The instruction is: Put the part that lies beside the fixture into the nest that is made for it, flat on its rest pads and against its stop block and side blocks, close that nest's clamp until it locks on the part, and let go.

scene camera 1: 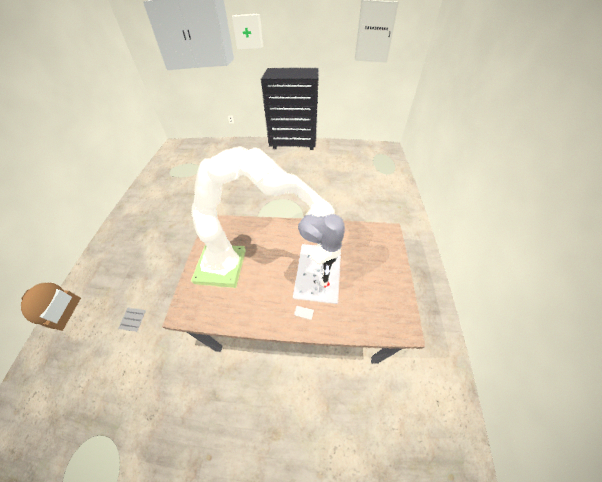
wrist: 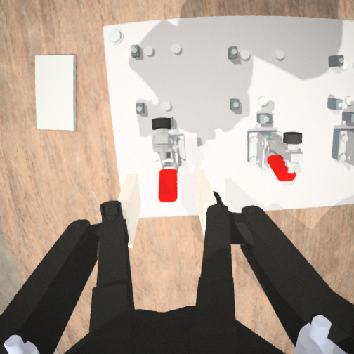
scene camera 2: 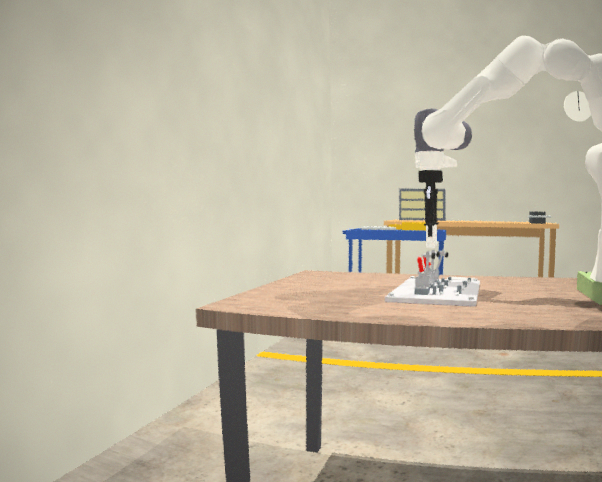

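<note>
The part, a pale rectangular block (scene camera 1: 304,312) (wrist: 56,92), lies flat on the table beside the white fixture plate (scene camera 1: 329,297) (scene camera 2: 442,302) (wrist: 200,80). In the wrist view, the plate carries nests with dark blocks and round pale pads. The clamp nearest the part has a red handle (wrist: 168,185) and a black-tipped arm (wrist: 161,123). My gripper (scene camera 1: 325,283) (scene camera 2: 431,246) (wrist: 166,186) is partly open and empty. Its pale fingers stand on either side of that red handle, with gaps on both sides. Whether this clamp is locked cannot be told.
A second clamp with a red handle (wrist: 281,168) stands to the right in the wrist view, and part of a third clamp (wrist: 344,145) shows at the right edge. The wooden table (scene camera 1: 241,313) (scene camera 2: 281,303) bears the plate and the arm's green base (scene camera 1: 215,282).
</note>
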